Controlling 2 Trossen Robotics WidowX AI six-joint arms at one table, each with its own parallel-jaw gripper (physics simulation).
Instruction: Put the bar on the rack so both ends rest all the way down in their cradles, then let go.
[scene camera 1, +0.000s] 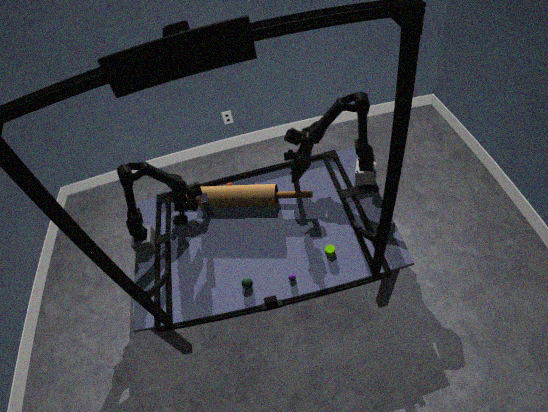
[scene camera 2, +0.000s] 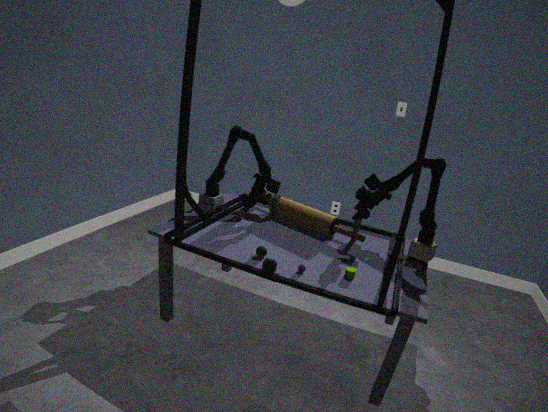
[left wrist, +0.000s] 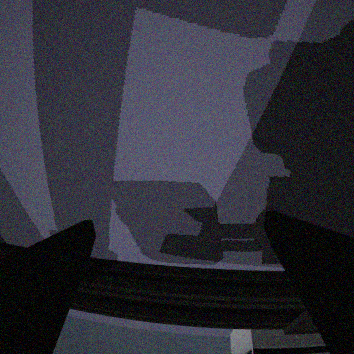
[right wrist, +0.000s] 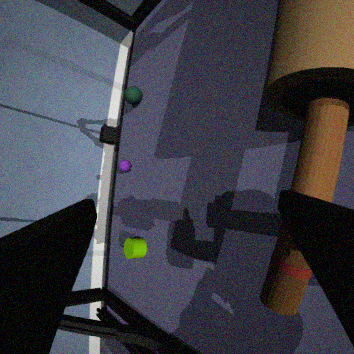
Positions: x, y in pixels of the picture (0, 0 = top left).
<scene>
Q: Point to a wooden rolling pin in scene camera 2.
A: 321, 222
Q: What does the wooden rolling pin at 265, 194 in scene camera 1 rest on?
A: The table.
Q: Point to my right gripper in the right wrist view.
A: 188, 203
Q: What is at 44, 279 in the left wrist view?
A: My left gripper.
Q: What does my right gripper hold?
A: Nothing.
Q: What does my left gripper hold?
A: Nothing.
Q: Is my left gripper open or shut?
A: Open.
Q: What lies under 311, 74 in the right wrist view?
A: A wooden rolling pin.
</scene>
